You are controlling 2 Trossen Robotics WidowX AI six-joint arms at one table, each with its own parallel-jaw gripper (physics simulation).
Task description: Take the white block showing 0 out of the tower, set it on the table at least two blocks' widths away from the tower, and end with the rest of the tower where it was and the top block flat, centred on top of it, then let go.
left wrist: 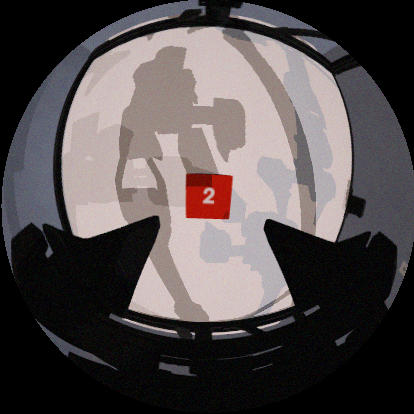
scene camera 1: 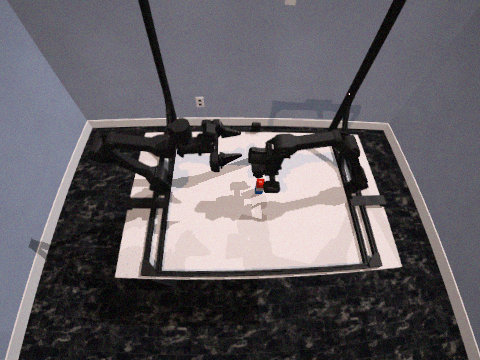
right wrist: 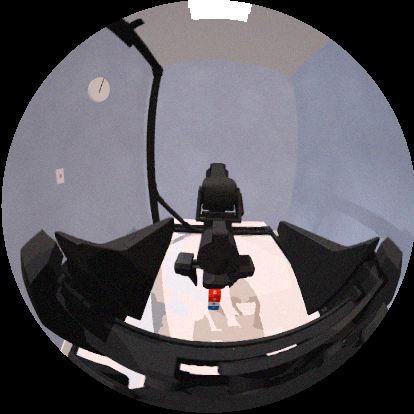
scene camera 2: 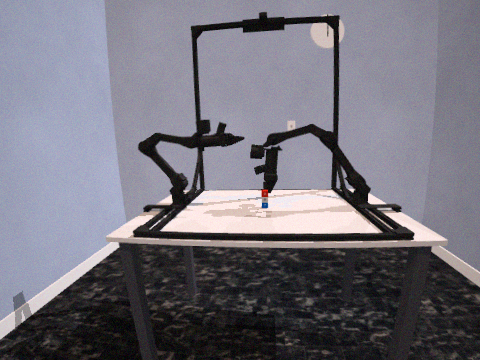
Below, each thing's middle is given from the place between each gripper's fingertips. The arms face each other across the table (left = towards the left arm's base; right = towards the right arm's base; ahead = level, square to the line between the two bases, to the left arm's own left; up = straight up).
Labels:
The red block showing 2 [left wrist: 206,195] is 2 cm to the right of my left hand, 1 cm below it and 1 cm ahead of it.
I see the red block showing 2 27 cm below my right hand and 10 cm to the left of it.

